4 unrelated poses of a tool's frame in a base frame.
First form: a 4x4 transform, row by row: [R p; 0 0 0 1], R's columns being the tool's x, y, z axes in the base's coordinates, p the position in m. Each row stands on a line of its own.
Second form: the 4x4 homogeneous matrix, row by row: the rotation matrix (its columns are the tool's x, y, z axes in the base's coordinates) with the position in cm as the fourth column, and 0 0 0 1 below. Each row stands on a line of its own. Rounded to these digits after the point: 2 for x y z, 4 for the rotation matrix.
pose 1, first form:
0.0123 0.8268 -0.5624 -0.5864
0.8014 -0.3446 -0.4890 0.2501
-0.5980 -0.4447 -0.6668 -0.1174
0 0 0 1
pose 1, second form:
0.0123 0.8268 -0.5624 -58.64
0.8014 -0.3446 -0.4890 25.01
-0.5980 -0.4447 -0.6668 -11.74
0 0 0 1

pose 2, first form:
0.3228 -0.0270 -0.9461 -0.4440
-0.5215 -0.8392 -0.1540 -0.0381
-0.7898 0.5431 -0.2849 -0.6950
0 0 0 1
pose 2, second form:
0.3228 -0.0270 -0.9461 -44.40
-0.5215 -0.8392 -0.1540 -3.81
-0.7898 0.5431 -0.2849 -69.50
0 0 0 1

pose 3, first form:
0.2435 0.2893 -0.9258 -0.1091
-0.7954 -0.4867 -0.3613 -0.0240
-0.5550 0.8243 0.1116 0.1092
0 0 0 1
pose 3, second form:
0.2435 0.2893 -0.9258 -10.91
-0.7954 -0.4867 -0.3613 -2.40
-0.5550 0.8243 0.1116 10.92
0 0 0 1

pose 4, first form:
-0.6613 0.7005 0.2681 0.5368
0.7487 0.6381 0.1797 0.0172
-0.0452 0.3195 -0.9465 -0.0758
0 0 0 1
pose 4, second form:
-0.6613 0.7005 0.2681 53.68
0.7487 0.6381 0.1797 1.72
-0.0452 0.3195 -0.9465 -7.58
0 0 0 1

